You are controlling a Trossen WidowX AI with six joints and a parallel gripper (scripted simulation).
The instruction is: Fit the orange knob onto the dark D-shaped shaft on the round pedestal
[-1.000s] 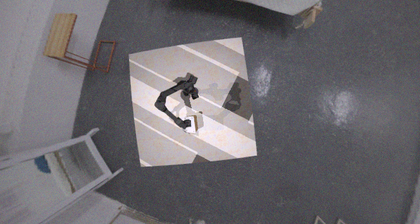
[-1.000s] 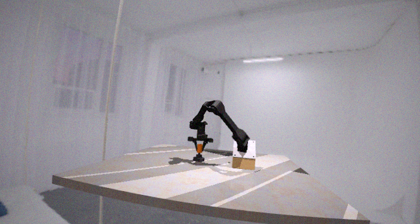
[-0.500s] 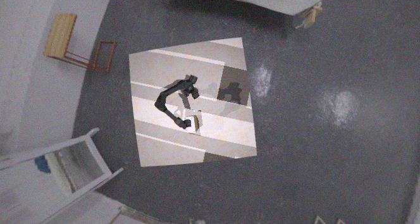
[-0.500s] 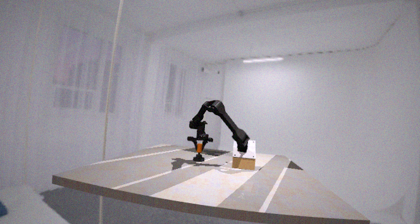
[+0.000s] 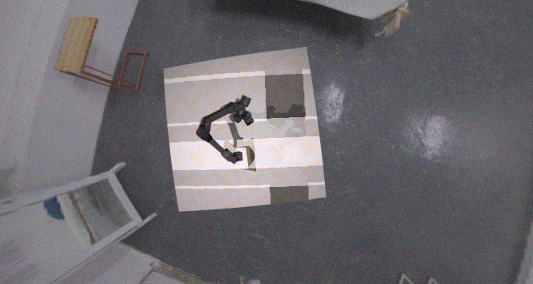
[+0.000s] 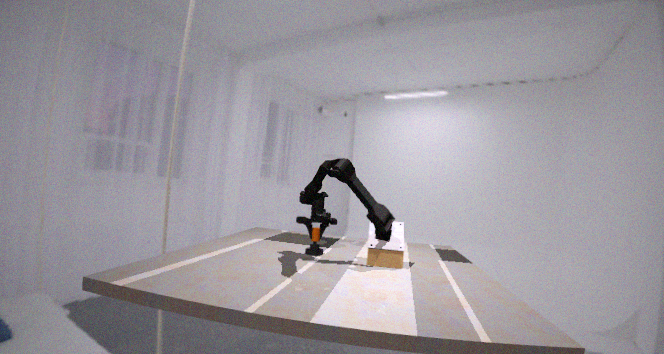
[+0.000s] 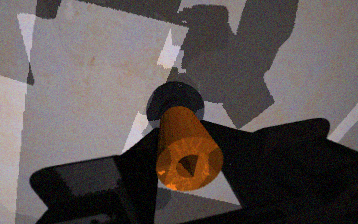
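My gripper tip is now 2 cm below the orange knob. The rest, counted from my gripper tip: dark round pedestal: 4 cm below.
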